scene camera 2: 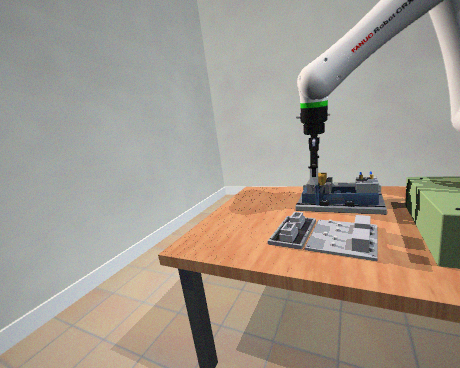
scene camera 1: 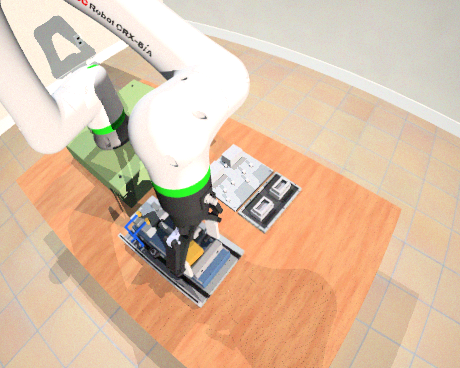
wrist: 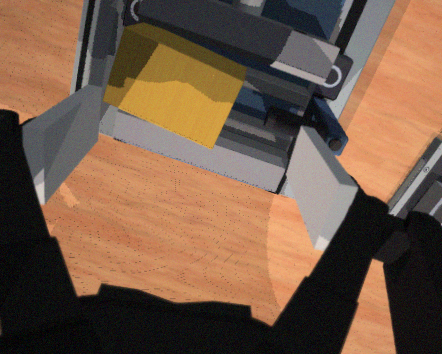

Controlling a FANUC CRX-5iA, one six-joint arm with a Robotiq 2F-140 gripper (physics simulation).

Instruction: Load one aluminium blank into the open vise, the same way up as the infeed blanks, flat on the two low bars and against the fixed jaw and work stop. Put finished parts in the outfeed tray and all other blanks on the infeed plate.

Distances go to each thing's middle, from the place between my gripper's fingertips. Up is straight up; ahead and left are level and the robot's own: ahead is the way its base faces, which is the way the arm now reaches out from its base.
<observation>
The brass blank (wrist: 158, 76) lies 20 mm behind my hand and 20 mm to the right of it. The rest, counted from my hand: outfeed tray (scene camera 1: 277, 210): 270 mm to the left, 100 mm below; then infeed plate (scene camera 1: 238, 193): 140 mm behind, 270 mm to the left, 90 mm below.
</observation>
